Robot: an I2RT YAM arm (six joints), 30 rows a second.
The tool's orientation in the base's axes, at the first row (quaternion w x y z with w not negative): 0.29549 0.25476 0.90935 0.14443
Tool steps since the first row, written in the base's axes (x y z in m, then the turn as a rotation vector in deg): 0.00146 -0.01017 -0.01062 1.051 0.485 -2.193; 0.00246 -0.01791 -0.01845 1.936 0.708 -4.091; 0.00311 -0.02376 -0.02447 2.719 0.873 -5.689; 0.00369 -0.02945 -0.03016 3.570 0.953 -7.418; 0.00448 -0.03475 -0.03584 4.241 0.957 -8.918; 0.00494 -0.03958 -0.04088 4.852 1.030 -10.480; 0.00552 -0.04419 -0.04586 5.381 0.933 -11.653
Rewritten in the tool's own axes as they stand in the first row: -0.00167 -0.01226 0.00807 0.552 -0.107 2.415; -0.00298 -0.02153 0.01395 0.939 -0.372 4.468; -0.00385 -0.02862 0.01841 1.226 -0.600 6.217; -0.00474 -0.03547 0.02259 1.480 -0.926 8.101; -0.00556 -0.04191 0.02693 1.712 -1.289 9.687; -0.00619 -0.04782 0.03062 2.051 -1.643 11.293; -0.00682 -0.05347 0.03436 2.174 -2.009 12.524
